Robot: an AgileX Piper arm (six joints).
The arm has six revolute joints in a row. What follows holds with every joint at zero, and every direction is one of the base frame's.
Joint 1 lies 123 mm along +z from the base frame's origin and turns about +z.
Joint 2 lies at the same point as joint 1 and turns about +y.
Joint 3 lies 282.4 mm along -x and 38.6 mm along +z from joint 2 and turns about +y.
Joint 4 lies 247.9 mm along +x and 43.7 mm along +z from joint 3 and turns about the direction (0.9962, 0, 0.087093).
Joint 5 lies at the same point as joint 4 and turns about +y.
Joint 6 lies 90.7 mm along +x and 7.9 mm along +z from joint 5 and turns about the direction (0.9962, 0, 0.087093).
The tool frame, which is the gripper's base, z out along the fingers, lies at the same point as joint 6; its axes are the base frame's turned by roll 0, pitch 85.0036 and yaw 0 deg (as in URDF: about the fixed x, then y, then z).
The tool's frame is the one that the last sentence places.
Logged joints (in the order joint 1, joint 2, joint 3, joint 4, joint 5, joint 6), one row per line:
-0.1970 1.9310 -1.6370 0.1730 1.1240 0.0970
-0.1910 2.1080 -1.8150 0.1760 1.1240 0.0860
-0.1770 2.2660 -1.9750 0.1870 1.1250 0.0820
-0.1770 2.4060 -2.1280 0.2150 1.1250 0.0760
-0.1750 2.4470 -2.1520 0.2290 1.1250 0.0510
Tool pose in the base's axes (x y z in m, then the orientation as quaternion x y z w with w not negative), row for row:
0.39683 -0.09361 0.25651 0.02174 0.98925 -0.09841 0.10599
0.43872 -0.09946 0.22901 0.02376 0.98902 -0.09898 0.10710
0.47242 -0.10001 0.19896 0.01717 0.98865 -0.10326 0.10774
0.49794 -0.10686 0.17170 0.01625 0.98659 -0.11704 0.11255
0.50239 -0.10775 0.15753 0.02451 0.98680 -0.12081 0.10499
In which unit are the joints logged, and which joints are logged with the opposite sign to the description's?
The joints are logged in radians. Opposite sign: joint 4, joint 6.
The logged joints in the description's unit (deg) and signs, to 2 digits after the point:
-11.29 110.64 -93.79 -9.91 64.40 -5.56
-10.94 120.78 -103.99 -10.08 64.40 -4.93
-10.14 129.83 -113.16 -10.71 64.46 -4.70
-10.14 137.85 -121.93 -12.32 64.46 -4.35
-10.03 140.20 -123.30 -13.12 64.46 -2.92

